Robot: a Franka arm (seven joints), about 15 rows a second.
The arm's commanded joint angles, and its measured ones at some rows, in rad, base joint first. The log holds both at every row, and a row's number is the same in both.
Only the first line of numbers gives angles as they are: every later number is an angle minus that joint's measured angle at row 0.
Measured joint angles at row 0:
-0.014, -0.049, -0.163, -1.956, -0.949, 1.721, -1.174
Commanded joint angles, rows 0 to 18:
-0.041, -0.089, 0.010, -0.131, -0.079, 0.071, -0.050
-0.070, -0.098, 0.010, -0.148, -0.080, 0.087, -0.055
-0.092, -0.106, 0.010, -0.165, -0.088, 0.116, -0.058
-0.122, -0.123, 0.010, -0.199, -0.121, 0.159, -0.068
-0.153, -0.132, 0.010, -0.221, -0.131, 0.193, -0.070
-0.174, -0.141, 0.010, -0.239, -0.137, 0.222, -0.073
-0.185, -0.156, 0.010, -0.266, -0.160, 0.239, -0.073
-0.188, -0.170, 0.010, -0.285, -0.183, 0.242, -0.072
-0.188, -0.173, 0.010, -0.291, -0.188, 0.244, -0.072
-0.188, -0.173, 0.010, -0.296, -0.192, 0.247, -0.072
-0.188, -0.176, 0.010, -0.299, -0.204, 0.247, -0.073
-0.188, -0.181, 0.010, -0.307, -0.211, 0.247, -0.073
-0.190, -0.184, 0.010, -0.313, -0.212, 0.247, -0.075
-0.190, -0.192, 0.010, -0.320, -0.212, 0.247, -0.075
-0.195, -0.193, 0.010, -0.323, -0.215, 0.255, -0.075
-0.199, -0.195, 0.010, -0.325, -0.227, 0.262, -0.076
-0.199, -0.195, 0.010, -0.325, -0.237, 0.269, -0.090
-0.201, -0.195, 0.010, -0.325, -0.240, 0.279, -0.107
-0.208, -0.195, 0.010, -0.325, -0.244, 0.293, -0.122
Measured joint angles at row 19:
-0.182, -0.159, 0.001, -0.290, -0.217, 0.250, -0.083
